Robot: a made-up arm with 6 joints.
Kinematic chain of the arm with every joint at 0, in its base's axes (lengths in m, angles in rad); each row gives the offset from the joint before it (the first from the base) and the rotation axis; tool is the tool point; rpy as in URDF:
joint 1: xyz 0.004 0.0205 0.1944 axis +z
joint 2: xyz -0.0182 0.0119 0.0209 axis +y
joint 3: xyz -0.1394 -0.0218 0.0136 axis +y
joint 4: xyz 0.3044 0.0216 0.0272 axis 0.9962 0 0.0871
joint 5: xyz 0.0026 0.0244 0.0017 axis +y
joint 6: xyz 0.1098 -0.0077 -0.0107 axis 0.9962 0 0.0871
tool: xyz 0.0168 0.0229 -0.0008 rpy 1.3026 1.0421 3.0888
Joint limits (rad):
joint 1: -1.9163..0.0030
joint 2: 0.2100..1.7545
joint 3: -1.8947..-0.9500
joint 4: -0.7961..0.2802
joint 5: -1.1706..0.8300
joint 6: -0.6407..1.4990
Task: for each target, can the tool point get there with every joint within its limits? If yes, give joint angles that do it. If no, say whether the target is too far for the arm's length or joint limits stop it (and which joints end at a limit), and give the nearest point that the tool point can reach.
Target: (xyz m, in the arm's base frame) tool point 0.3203 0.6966 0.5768
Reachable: no: too far | nearest point 0.1429 0.3331 0.5897 | short by 0.405 m
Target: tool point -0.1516 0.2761 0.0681
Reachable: no: joint limits stop it (at a limit: joint 1, joint 2, joint 3, joint 4, joint 5, joint 6) | nearest point 0.2344 0.0971 0.0332 | short by 0.427 m
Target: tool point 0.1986 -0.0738 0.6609
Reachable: yes | joints -0.6631 1.0228 -1.7398 -0.3397 -0.1686 1.1590
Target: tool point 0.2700 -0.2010 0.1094
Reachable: yes | joints -0.7493 1.5974 -1.0582 -0.4707 0.4062 0.4827
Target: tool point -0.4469 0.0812 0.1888
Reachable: no: joint limits stop it (at a limit: joint 2, joint 3, joint 5, joint 6) | nearest point -0.3334 0.0659 0.5814 | short by 0.409 m
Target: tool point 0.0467 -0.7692 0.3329
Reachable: no: too far | nearest point 0.0289 -0.4401 0.3402 | short by 0.330 m
